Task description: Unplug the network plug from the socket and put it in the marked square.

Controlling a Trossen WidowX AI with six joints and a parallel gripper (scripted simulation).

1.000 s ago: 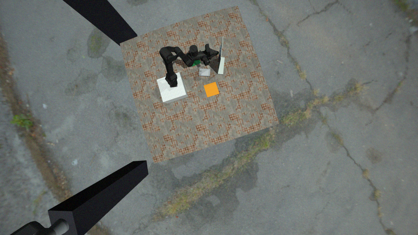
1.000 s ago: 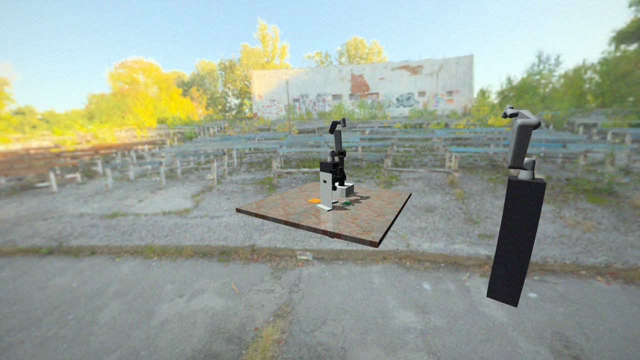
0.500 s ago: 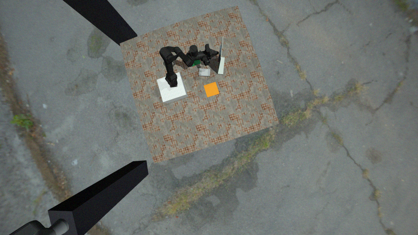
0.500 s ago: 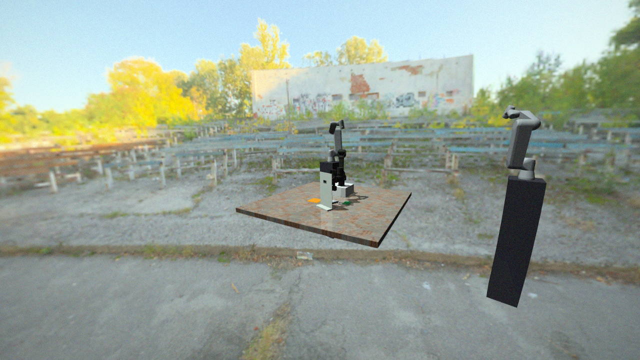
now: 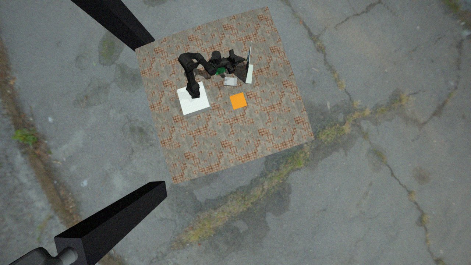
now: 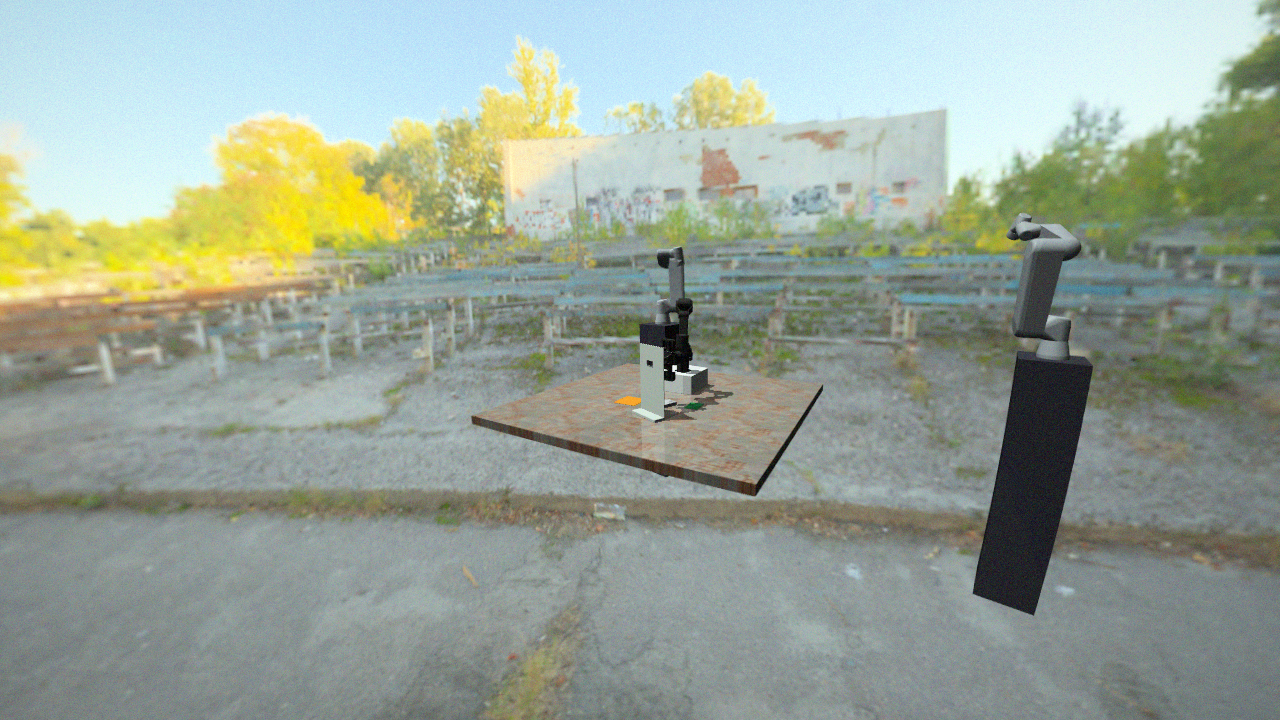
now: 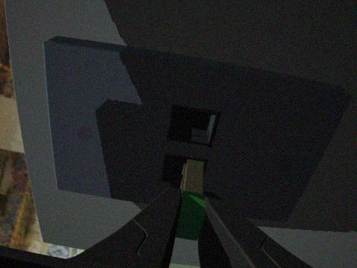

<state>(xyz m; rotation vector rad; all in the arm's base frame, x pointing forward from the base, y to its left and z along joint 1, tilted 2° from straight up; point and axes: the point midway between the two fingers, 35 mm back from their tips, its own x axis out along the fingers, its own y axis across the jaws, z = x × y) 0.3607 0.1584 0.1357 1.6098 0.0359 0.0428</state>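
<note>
The orange marked square is 23 cm to the right of my gripper tip, 23 cm below it and 6 cm behind it. From my gripper tip the other things lie so: upright panel 9 cm below, 4 cm ahead, 1 cm to the right; green network plug right at my gripper tip; grey block 22 cm below, 11 cm behind, 6 cm to the right.
</note>
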